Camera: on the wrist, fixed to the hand. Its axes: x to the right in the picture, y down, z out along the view.
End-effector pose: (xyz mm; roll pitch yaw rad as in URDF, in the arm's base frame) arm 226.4 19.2 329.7 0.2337 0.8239 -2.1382
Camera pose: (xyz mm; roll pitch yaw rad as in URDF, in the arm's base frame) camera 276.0 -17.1 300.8 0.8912 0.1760 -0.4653
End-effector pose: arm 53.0 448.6 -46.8 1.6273 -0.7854 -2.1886
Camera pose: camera 88.9 452.2 10.7 -1.1389 -0.7759 0.4208
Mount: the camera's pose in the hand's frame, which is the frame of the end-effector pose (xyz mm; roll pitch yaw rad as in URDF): 23.9 55.8 -30.4 0.0367 0.4270 1.5045
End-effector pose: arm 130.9 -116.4 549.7 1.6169 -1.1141 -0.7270
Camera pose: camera 118.9 -68.6 596.3 -1.3202 -0.4809 1.9818
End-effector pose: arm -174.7 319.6 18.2 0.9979 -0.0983 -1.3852
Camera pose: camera -116.0 309.5 50.8 -0.0139 -0.5728 0.1771
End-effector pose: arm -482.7 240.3 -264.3 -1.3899 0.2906 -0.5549
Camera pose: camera -488.4 220.5 -329.0 2.4294 1.2364 -2.8584
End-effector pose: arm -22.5 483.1 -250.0 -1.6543 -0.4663 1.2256
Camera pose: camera 25.7 513.8 -286.7 -2.2292 0.8488 0.3939
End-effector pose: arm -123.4 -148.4 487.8 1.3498 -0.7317 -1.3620
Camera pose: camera -85.3 -125.9 539.3 -0.8877 -0.6842 0.8876
